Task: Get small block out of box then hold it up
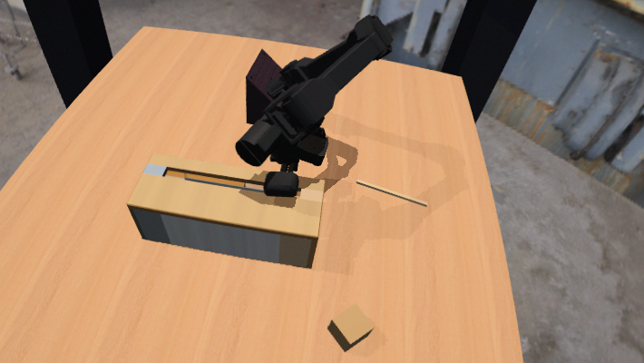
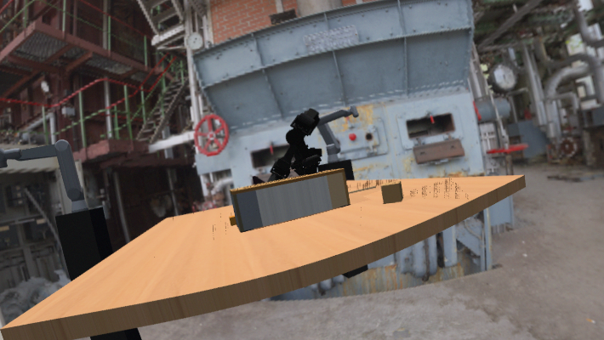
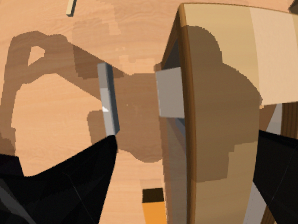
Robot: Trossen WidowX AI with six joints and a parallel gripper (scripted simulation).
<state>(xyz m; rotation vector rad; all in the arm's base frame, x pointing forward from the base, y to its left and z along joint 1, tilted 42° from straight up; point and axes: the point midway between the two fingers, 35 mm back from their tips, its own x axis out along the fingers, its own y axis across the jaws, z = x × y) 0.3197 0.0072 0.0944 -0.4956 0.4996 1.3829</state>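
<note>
My gripper tip is 6 cm short of the tan block and 1 cm to the right of it. Round my gripper tip: thin stick: 26 cm to the left, 9 cm below, 8 cm behind; box: 12 cm to the right, 3 cm below, 3 cm ahead.
</note>
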